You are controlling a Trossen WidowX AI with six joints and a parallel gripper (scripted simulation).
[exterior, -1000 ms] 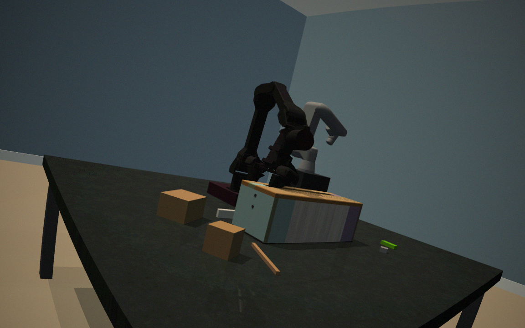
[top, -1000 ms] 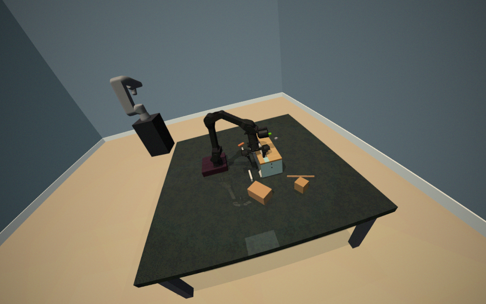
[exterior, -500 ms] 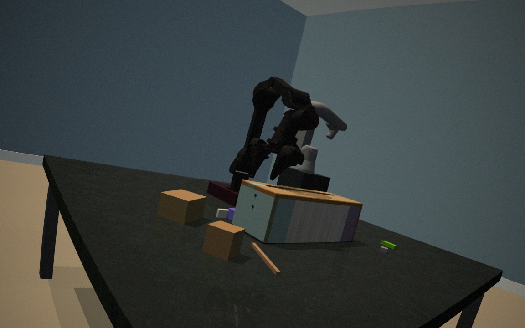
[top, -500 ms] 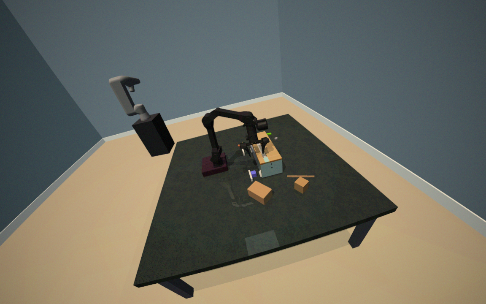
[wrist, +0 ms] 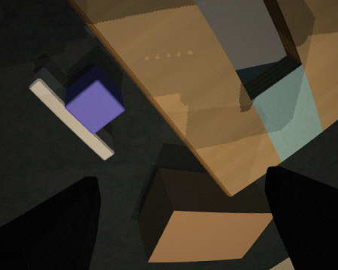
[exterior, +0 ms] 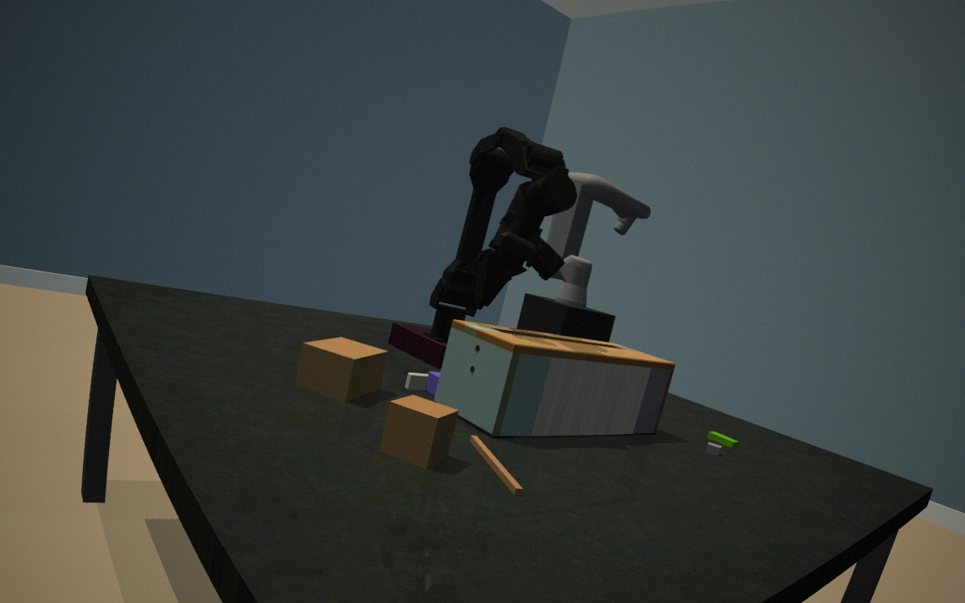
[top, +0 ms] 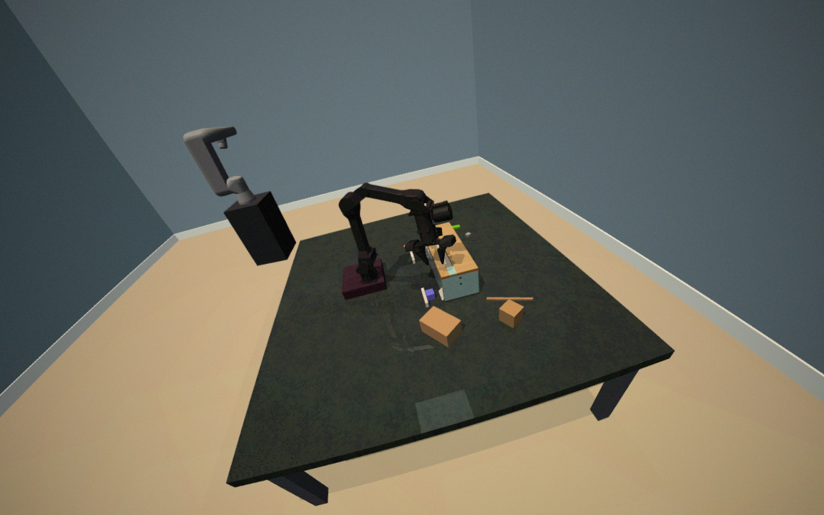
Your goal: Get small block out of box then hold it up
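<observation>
Right now my gripper tip is 40 mm past the small block, 10 mm to the left of it and 140 mm above it. From my gripper tip the other things lie so: thin wooden stick 250 mm ahead, 100 mm to the right, 150 mm below; then box 30 mm ahead, 140 mm to the left, 90 mm below; then small grey cube 220 mm ahead, 390 mm to the left, 150 mm below.
</observation>
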